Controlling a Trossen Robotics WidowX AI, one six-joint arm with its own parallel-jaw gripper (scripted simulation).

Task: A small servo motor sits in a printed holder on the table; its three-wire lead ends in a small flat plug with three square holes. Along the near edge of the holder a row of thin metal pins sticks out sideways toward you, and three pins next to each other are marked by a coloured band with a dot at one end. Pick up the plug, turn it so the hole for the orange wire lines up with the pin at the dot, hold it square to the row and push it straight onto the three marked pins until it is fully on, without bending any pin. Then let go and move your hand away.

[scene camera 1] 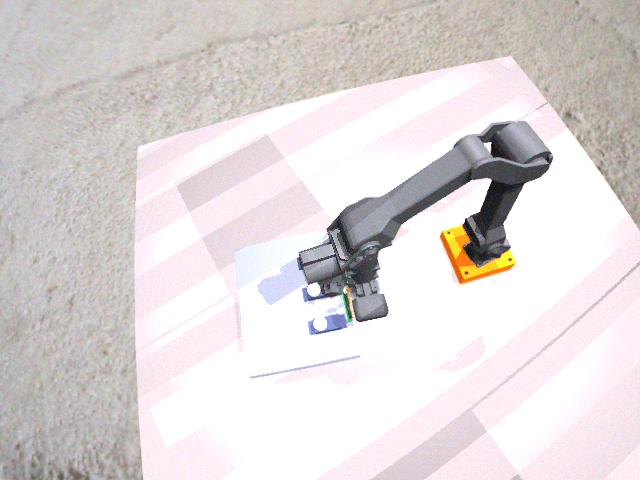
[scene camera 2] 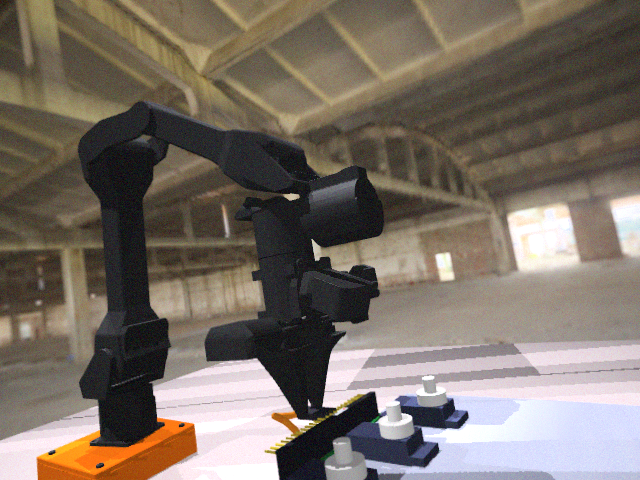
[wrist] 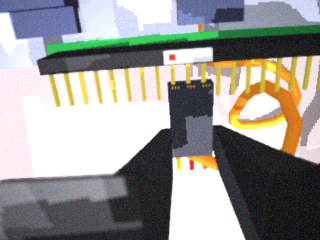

Scene:
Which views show my gripper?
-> Scene camera 1, scene camera 2 and the wrist view: all of them.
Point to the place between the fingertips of my gripper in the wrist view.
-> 191,135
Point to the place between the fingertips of my gripper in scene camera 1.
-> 361,285

